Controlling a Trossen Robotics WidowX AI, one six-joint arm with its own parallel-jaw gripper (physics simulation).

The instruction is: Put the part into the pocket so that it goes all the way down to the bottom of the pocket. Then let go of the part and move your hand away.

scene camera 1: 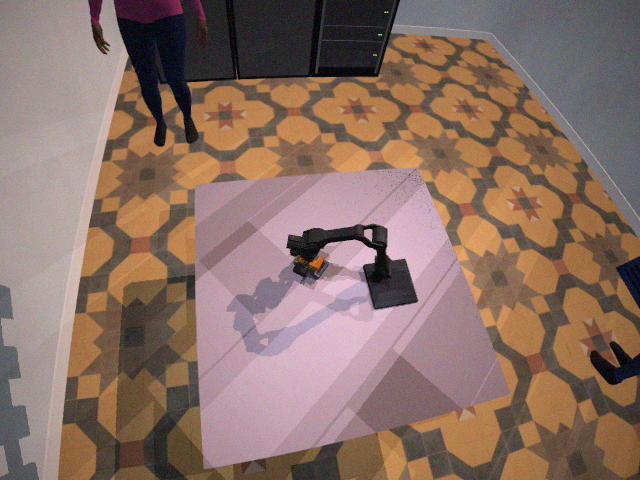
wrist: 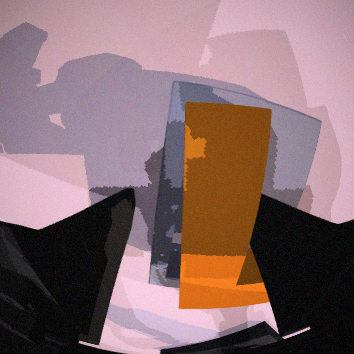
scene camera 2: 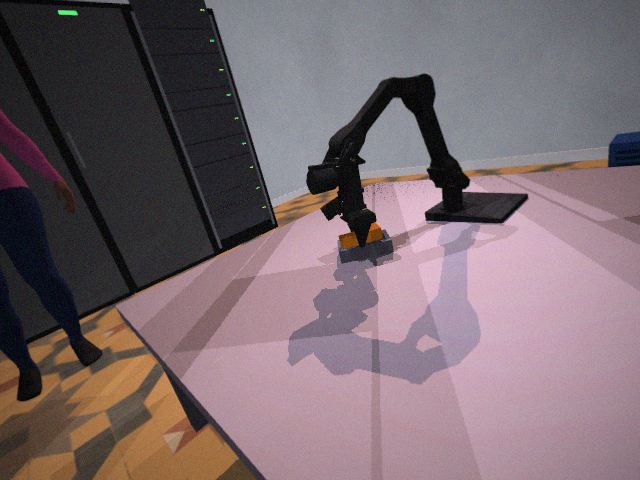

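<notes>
The orange part is a long block over the grey pocket block on the table. In scene camera 2 its top stands above the grey rim; how deep its underside sits is hidden. In the wrist view a dark strip of the pocket shows along its left side. My gripper is open, with its fingers down on either side of the part. The left finger stands apart from it across a wide gap; the right finger overlaps its right edge, and contact there cannot be told.
The arm's black base plate stands on the pink table top, to the right of the pocket block. A person and dark server cabinets are beyond the table. Another person's shoes show at the right.
</notes>
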